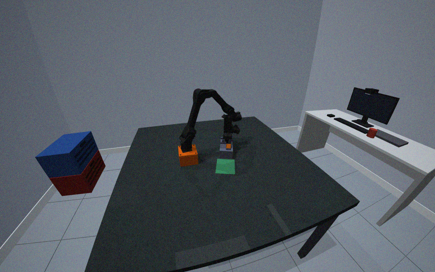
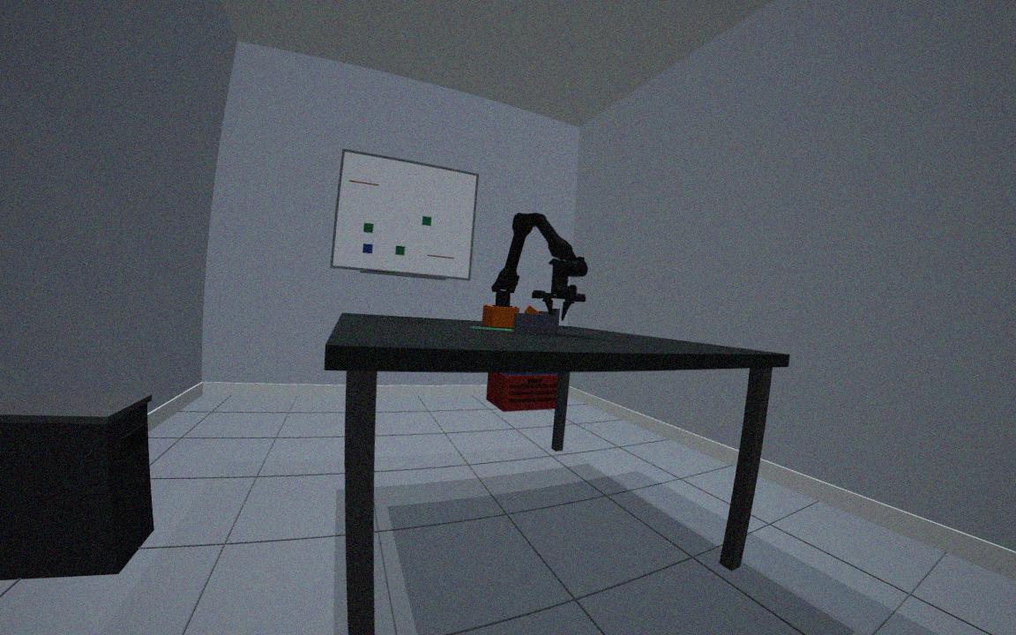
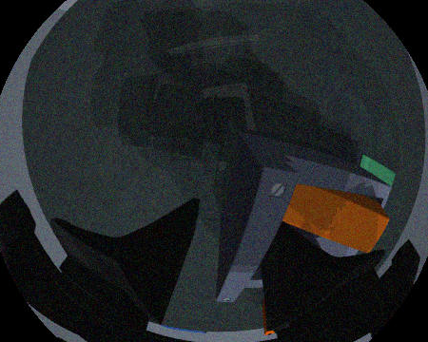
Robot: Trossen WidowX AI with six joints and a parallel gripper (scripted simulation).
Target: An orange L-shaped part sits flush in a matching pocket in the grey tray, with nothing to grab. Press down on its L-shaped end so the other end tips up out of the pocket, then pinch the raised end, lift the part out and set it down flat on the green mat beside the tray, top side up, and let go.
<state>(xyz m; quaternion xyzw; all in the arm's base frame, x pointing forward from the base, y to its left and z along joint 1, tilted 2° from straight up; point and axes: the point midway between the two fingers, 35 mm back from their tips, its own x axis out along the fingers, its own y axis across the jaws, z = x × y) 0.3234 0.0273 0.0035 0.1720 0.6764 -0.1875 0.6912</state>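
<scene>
Right now the orange L-shaped part is 30 mm behind my gripper tip and 50 mm to the right of it. Round my gripper tip: green mat 120 mm behind, 200 mm to the right, 60 mm below.
</scene>
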